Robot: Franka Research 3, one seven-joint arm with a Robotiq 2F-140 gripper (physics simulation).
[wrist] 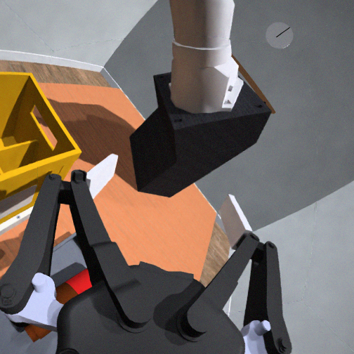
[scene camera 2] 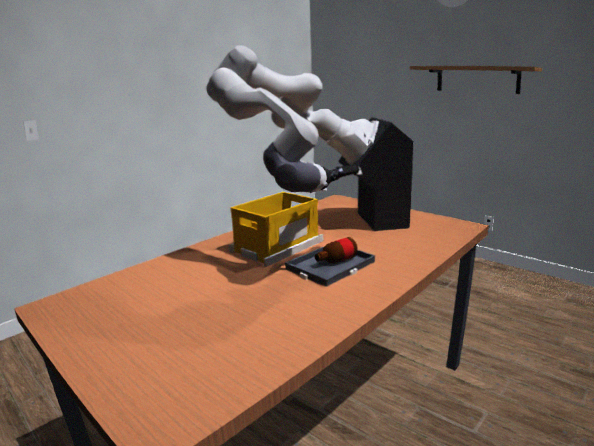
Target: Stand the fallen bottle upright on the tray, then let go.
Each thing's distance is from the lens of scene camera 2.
dark grey tray (scene camera 2: pixel 325 273): 141 cm
yellow crate (scene camera 2: pixel 266 226): 146 cm
brown bottle (scene camera 2: pixel 346 248): 146 cm
